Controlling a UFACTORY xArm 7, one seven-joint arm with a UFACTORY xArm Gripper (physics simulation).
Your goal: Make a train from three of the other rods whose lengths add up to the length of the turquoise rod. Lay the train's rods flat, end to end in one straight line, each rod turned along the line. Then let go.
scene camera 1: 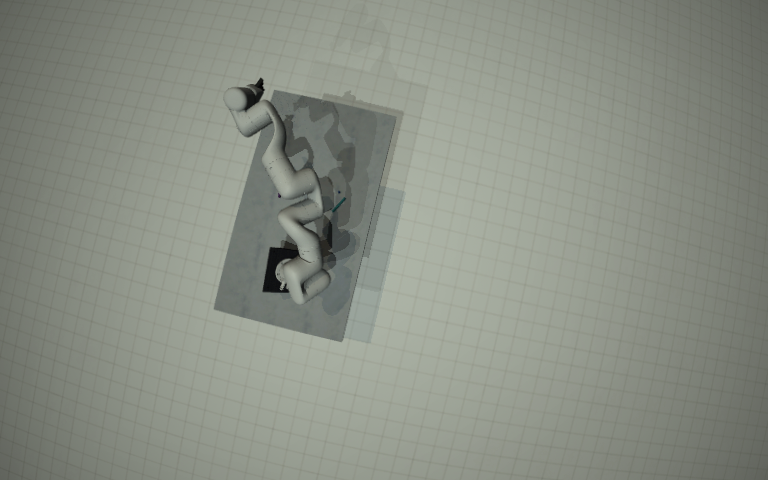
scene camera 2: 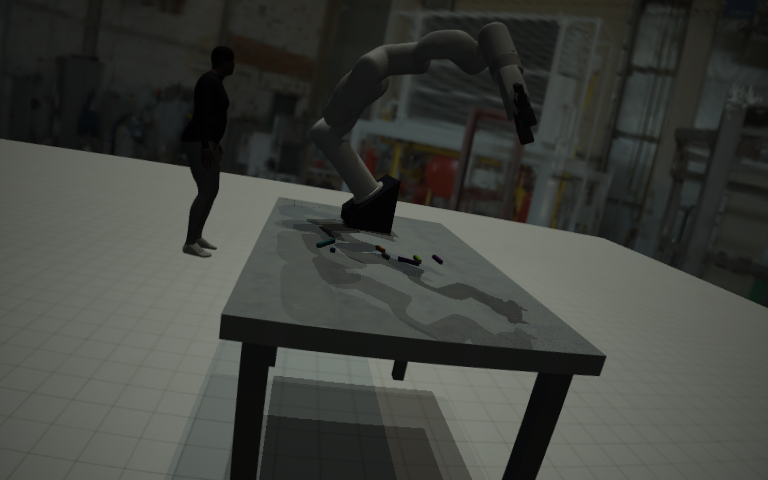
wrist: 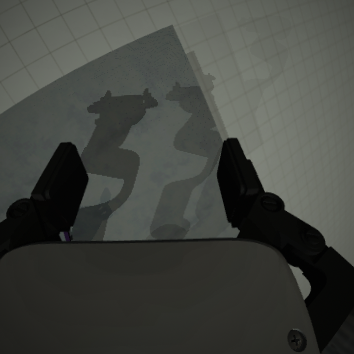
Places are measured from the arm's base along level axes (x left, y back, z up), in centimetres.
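Pixels of known places: gripper, between the fingertips: (scene camera 2: 529, 134) (wrist: 150, 157); arm's base, origin of its link: (scene camera 2: 368, 193).
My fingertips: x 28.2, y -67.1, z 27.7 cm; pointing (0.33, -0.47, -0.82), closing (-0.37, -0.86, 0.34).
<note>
Ahead of a thing's pixels: the offset from my fingertips to its top centre. "pt": to the spot under its first point. Level surfaces: height alone.
The turquoise rod @(dx -40.1, dy +27.0, dz -38.0 cm) (scene camera 1: 338, 204) (scene camera 2: 325, 242) lies flat on the table. A small dark blue rod @(dx -38.0, dy +20.4, dz -38.0 cm) (scene camera 1: 339, 192) (scene camera 2: 333, 250) lies near it. In scene camera 2, an orange rod @(dx -24.3, dy +30.7, dz -38.0 cm) (scene camera 2: 380, 248) and a dark rod @(dx -23.3, dy +23.6, dz -38.0 cm) (scene camera 2: 385, 255) lie close together. A long purple rod @(dx -17.0, dy +22.0, dz -38.0 cm) (scene camera 2: 408, 260) lies beside a yellow-green rod @(dx -14.0, dy +25.8, dz -38.0 cm) (scene camera 2: 417, 258); whether they touch is unclear. Another purple rod @(dx -7.3, dy +29.8, dz -38.0 cm) (scene camera 2: 437, 259) lies apart at the right. A purple bit @(pt dx -18.3, dy +22.3, dz -38.0 cm) (wrist: 67, 236) shows beside the left finger in the wrist view. My gripper (scene camera 1: 260, 83) (scene camera 2: 529, 131) (wrist: 150, 157) is open and empty, high above and away from the rods.
The grey table @(dz -39.0 cm) (scene camera 1: 243, 271) (scene camera 2: 396, 328) (wrist: 135, 60) carries the arm's black base (scene camera 1: 272, 254) (scene camera 2: 386, 204). The arm hides part of the rod area in scene camera 1. Arm shadows cross the tabletop. A person (scene camera 2: 208, 113) stands on the floor behind the table at the left.
</note>
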